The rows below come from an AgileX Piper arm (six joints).
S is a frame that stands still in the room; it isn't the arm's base.
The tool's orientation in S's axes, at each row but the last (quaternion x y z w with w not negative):
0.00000 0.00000 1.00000 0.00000
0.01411 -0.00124 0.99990 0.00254
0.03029 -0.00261 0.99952 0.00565
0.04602 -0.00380 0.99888 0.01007
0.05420 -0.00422 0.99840 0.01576
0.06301 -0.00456 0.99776 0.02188
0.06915 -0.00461 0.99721 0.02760
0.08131 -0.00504 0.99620 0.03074
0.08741 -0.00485 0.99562 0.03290
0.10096 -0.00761 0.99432 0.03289
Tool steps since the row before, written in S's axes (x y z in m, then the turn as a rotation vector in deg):
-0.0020 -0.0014 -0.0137 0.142 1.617 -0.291
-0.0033 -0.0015 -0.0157 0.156 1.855 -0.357
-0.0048 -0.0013 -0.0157 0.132 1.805 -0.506
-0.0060 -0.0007 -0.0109 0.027 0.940 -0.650
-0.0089 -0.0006 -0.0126 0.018 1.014 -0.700
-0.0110 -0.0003 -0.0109 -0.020 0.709 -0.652
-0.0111 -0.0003 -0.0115 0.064 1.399 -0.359
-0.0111 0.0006 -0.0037 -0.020 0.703 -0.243
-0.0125 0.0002 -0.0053 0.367 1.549 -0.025
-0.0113 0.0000 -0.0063 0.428 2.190 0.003
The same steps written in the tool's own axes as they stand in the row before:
0.0020 0.0014 -0.0137 -0.142 -1.617 -0.291
0.0028 0.0016 -0.0158 -0.157 -1.855 -0.357
0.0038 0.0014 -0.0160 -0.142 -1.804 -0.507
0.0050 0.0009 -0.0114 -0.068 -0.936 -0.653
0.0075 0.0010 -0.0135 -0.062 -1.009 -0.704
0.0095 0.0009 -0.0122 -0.032 -0.703 -0.658
0.0094 0.0010 -0.0129 -0.037 -1.398 -0.365
0.0104 0.0001 -0.0055 0.023 -0.699 -0.254
0.0114 0.0007 -0.0074 -0.265 -1.570 0.015
0.0098 0.0008 -0.0084 -0.278 -2.214 0.041

